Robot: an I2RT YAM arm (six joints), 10 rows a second.
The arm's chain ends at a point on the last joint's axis. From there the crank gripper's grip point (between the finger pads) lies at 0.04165 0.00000 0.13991 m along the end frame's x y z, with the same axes.
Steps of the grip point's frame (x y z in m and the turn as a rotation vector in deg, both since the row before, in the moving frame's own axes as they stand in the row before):
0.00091 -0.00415 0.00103 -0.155 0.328 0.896
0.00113 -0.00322 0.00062 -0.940 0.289 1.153
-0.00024 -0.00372 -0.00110 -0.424 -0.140 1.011
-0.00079 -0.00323 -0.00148 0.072 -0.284 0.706
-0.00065 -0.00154 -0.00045 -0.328 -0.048 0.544
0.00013 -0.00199 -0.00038 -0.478 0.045 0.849
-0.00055 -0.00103 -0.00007 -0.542 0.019 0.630
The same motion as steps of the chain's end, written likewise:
0.00012 -0.00519 0.00127 -0.155 0.328 0.896
0.00046 -0.00636 0.00086 -0.940 0.289 1.153
0.00012 -0.00549 -0.00119 -0.424 -0.140 1.011
-0.00009 -0.00356 -0.00168 0.072 -0.284 0.706
-0.00053 -0.00274 -0.00048 -0.328 -0.048 0.544
0.00003 -0.00377 -0.00034 -0.478 0.045 0.849
-0.00059 -0.00281 -0.00005 -0.542 0.019 0.630

